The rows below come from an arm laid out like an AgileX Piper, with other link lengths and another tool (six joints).
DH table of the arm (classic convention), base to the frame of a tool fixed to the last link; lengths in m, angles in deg. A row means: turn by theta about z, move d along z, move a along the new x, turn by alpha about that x. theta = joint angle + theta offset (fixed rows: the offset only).
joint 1: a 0; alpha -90; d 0.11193; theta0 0
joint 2: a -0.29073; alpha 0; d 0; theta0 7.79
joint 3: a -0.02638; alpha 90; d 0; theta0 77.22
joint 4: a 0; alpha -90; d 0.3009; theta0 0
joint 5: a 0; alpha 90; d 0; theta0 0
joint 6: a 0.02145; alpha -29.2; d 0.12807; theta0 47
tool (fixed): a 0; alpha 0; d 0.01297; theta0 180
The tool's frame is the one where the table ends.
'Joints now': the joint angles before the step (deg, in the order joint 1, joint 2, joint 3, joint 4, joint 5, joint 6). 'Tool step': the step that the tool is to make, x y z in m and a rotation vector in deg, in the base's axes. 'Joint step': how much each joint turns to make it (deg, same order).
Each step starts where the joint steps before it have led.
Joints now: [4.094, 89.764, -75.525, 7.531, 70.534, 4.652]
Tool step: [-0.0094, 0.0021, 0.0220, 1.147, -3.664, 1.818]
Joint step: [0.007, -3.468, 0.003, 1.320, 0.003, -2.047]
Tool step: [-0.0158, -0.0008, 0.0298, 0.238, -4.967, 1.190]
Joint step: [-0.004, -5.044, -0.003, 0.221, 0.260, -1.228]
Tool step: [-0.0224, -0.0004, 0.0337, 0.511, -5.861, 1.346]
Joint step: [0.006, -6.034, 0.005, 0.590, 0.362, -1.368]
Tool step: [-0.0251, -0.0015, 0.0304, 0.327, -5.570, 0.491]
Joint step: [0.000, -5.930, -0.011, 0.143, 0.440, -0.452]
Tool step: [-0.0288, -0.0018, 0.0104, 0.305, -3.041, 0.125]
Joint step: [-0.015, -6.173, 3.054, 0.151, 0.083, -0.110]
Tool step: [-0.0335, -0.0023, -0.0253, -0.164, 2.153, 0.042]
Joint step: [0.024, -6.884, 8.791, -0.013, 0.252, 0.026]
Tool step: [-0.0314, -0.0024, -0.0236, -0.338, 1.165, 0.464]
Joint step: [-0.039, -6.839, 7.861, 0.020, 0.256, -0.534]
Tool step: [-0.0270, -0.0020, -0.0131, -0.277, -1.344, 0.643]
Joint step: [0.024, -6.731, 5.547, -0.011, -0.017, -0.731]
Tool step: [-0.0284, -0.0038, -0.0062, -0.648, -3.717, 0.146]
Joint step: [-0.032, -8.040, 4.323, -0.714, 0.122, -0.404]
